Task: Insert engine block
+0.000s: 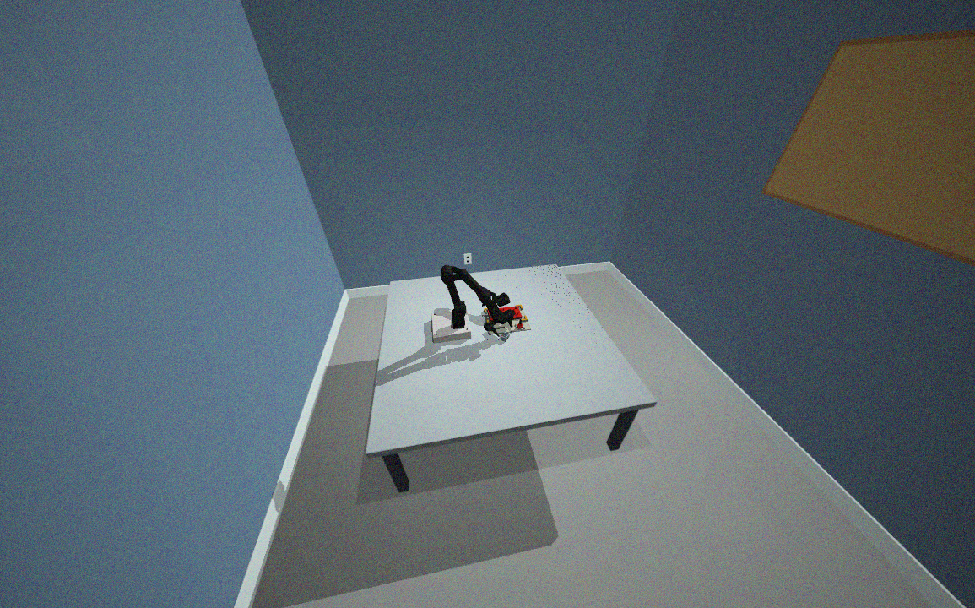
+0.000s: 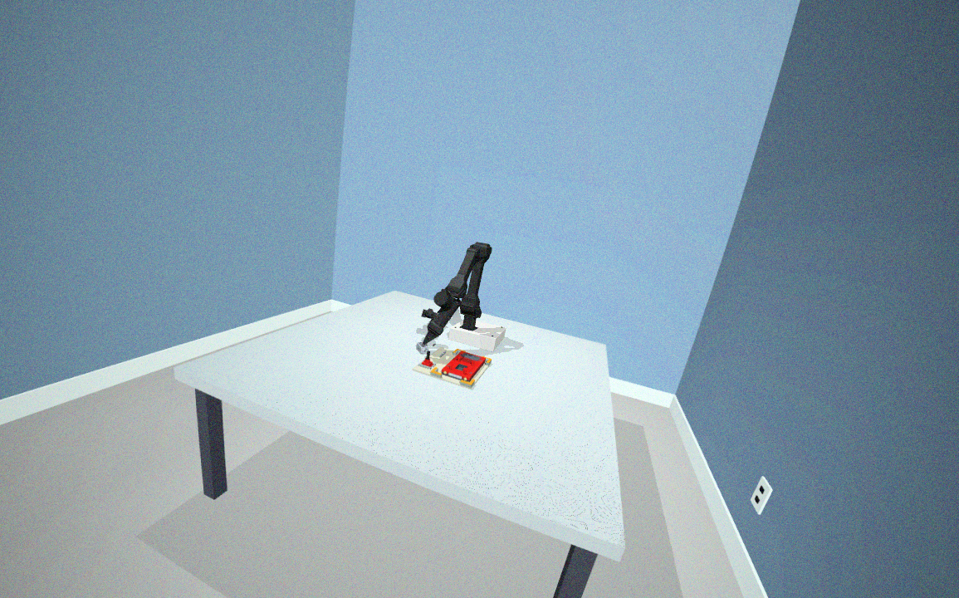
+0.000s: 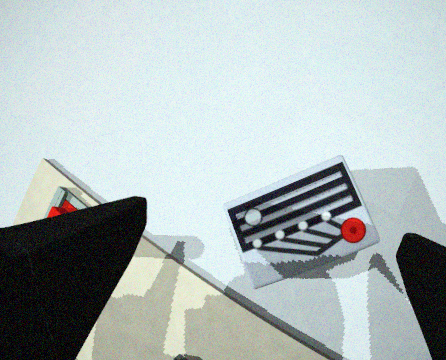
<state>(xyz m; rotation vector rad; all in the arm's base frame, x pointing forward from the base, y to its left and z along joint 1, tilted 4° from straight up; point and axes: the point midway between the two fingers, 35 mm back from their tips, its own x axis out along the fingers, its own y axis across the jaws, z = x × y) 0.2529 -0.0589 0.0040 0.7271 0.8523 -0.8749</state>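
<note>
Now: the engine block 3 cm below my gripper tip and 1 cm to the right of it.
</note>
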